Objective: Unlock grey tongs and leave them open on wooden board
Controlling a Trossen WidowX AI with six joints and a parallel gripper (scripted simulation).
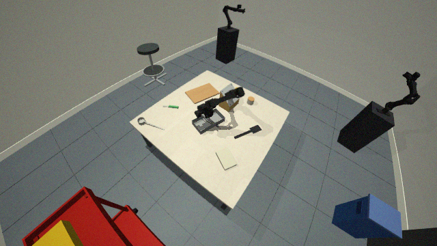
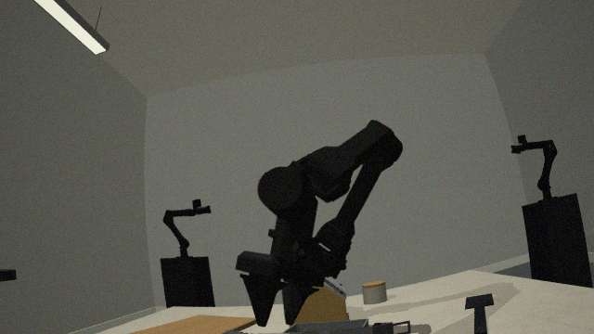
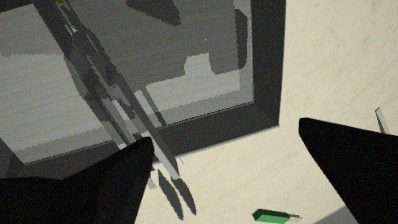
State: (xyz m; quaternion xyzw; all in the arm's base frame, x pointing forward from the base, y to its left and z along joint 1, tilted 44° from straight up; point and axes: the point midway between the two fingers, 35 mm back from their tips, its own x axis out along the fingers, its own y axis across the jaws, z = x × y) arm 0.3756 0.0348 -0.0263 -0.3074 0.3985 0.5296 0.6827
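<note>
My gripper tip is now 70 mm past the grey roasting tin, 30 mm to the right of it and 80 mm above it. Round my gripper tip: wooden board: 340 mm behind, 350 mm to the right, 110 mm below; then pale block: 120 mm ahead, 430 mm to the left, 100 mm below; then green-handled tool: 90 mm ahead, 430 mm to the right, 110 mm below.
</note>
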